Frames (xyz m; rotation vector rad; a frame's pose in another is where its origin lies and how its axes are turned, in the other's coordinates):
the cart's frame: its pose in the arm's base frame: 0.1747 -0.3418 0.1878 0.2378 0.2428 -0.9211
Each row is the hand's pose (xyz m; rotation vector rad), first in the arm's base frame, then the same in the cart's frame.
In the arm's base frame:
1: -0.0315 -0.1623 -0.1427 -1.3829 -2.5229 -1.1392
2: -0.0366 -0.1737 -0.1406 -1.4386 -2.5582 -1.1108
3: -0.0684 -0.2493 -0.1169 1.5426 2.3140 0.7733
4: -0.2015 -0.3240 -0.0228 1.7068 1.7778 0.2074
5: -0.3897 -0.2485 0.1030 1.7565 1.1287 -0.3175
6: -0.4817 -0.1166 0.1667 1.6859 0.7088 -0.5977
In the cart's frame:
1: -0.1538 -0.0942 -0.3891 0.0205 -2.9496 -0.8382
2: -0.1489 -0.1048 -0.3842 -0.0084 -3.0027 -0.8480
3: -0.1177 -0.1722 -0.3421 0.2022 2.7360 0.7525
4: -0.1676 -0.3138 -0.2442 0.5745 2.1627 0.5379
5: -0.3726 -0.4093 -0.1677 0.8974 1.5076 0.3062
6: -0.5450 -0.4004 -0.1572 1.0215 1.0743 0.1703

